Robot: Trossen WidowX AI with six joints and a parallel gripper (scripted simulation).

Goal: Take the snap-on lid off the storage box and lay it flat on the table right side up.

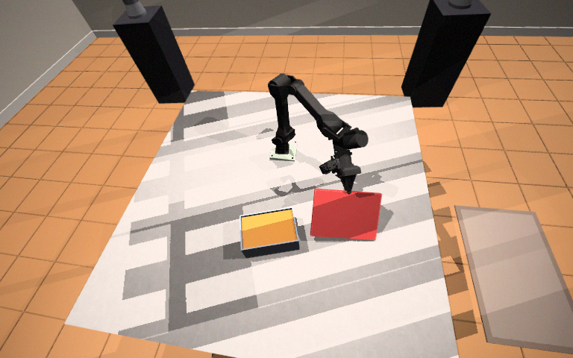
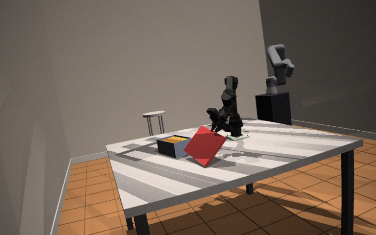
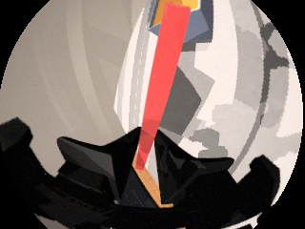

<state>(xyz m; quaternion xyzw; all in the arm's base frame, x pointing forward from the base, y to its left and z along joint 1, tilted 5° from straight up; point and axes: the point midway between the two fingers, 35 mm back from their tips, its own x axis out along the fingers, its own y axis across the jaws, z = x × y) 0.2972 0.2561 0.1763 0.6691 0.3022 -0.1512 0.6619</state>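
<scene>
My gripper tip is 60 mm short of the red lid, 10 mm to the left of it and 50 mm above it. Also, from my gripper tip: blue-grey storage box 120 mm ahead, 290 mm to the right, 100 mm below.
</scene>
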